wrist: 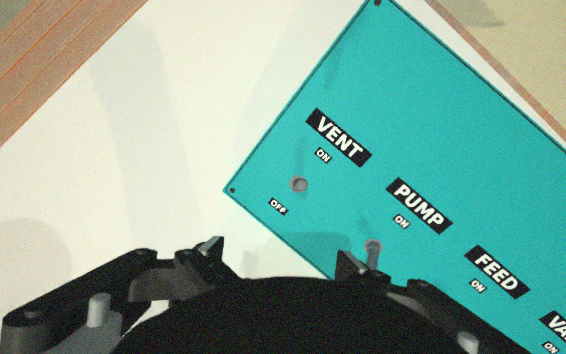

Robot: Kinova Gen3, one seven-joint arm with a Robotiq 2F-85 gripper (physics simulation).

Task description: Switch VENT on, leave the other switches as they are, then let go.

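Frame: origin at the arm's base, x back, y down, z right, level; millimetres.
Seen in the pictures: gripper, fingertip midpoint: (pixel 279 258).
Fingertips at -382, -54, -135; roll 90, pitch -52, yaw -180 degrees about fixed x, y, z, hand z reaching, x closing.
Offsets run from my fingertips to a thing's middle, as dx, dy, dz. "spot": to the spot under its first point. Level surfaces: height alone.
The teal switch panel @(-133, +156, +158) (pixel 400 100) fills the right of the wrist view. The VENT switch @(-49, +103, -16) (pixel 299 184) stands between its ON label @(spot: -94, +114, -19) (pixel 323 155) and OFF label @(spot: -13, +143, -13) (pixel 278 206). Its lever is strongly foreshortened, with the tip slightly right of the collar's middle. It does not lean down the view like the PUMP lever @(-45, +108, +105) (pixel 372 256), and seems tipped to the ON side. My gripper (pixel 279 258) is open, its fingertips wide apart below the VENT switch in the view, with nothing between them. The right fingertip overlaps the view close to the PUMP lever. The FEED lever is hidden.
The FEED label @(-138, +106, +218) (pixel 497 271) and a cut-off label starting "VA" @(spot: -146, +105, +317) (pixel 559 325) are at the lower right. The panel lies on a white surface @(dy +215) (pixel 210 90). Brown wooden boards (pixel 55 55) cross the upper left, and a thin brown edge runs at the upper right.
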